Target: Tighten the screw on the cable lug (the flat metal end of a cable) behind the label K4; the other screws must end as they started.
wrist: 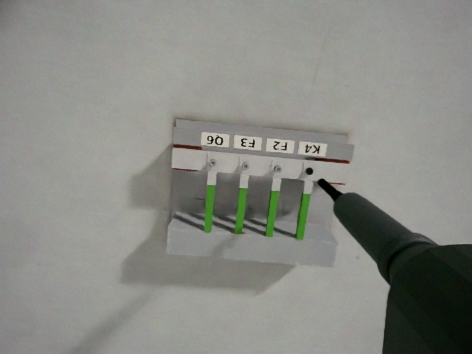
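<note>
The label K4 (312, 149) reads upside down at the right end of the label row. Below it in the view, the K4 screw (309, 171) shows as a dark round spot on its cable lug (301, 169), above a green cable (303, 217). My screwdriver (321, 182) comes in from the lower right. Its black bit tip appears just below and to the right of the K4 screw, apart from it in the picture. The height of the tip above the lug is hard to tell. The screwdriver has no fingers.
Grey screws for Q6 (212, 163), F3 (245, 166) and F2 (277, 169) sit in a row to the left, each above a green cable. A raised grey block (250, 251) runs along the cables' lower ends. Shadows fall left and below.
</note>
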